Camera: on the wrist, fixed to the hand. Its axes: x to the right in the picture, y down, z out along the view.
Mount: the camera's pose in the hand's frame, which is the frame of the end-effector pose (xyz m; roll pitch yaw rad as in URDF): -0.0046 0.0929 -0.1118 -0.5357 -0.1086 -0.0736
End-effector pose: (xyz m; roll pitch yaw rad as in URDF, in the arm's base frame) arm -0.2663 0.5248 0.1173 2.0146 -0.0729 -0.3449
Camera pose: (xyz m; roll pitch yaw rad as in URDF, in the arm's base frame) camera -0.2590 0.5871 0.2485 1.4760 0.0401 -0.4115
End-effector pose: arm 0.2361 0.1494 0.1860 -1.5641 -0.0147 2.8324
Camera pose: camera 0.2730 0.2543 0.0923 -2.1094 -0.0885 2.9409
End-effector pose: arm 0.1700 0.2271 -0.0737 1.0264 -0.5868 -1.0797
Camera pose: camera 0.2893 0.3088 -0.0583 0.5725 -0.5747 -1.2359
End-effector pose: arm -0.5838 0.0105 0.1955 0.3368 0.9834 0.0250
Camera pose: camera -0.6517 0.1335 0.1579 -0.3396 0.8978 -0.1439
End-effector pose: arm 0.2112 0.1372 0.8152 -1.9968 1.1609 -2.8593
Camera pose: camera 0.2077 0.2822 0.8041 -2.2623 1.1212 -2.5582
